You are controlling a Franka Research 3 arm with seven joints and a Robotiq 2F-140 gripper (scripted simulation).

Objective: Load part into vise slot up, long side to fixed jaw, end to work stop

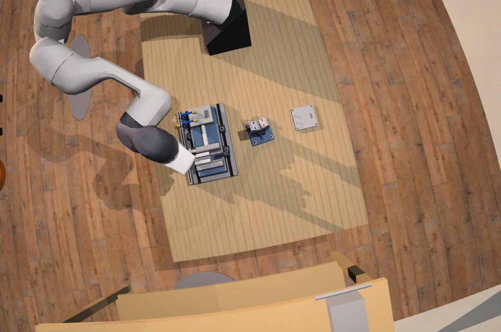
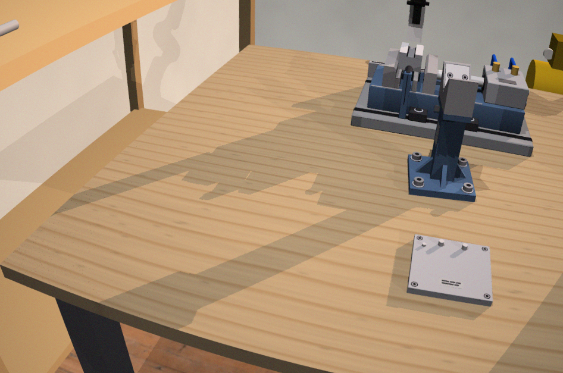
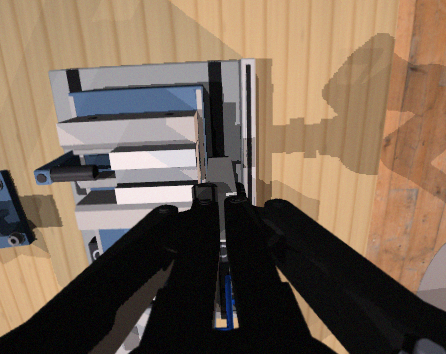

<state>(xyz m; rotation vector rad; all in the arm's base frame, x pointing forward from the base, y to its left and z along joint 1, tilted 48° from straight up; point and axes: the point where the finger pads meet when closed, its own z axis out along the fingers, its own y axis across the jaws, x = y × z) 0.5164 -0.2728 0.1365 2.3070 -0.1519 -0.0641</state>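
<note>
The part lies 5 cm to the left of my hand and 4 cm below it. Round my hand: work stop 11 cm to the left, 5 cm below, 1 cm ahead; moving jaw 7 cm to the left, 7 cm below, 3 cm behind; fixed jaw 7 cm below, 6 cm to the left, 4 cm ahead.
</note>
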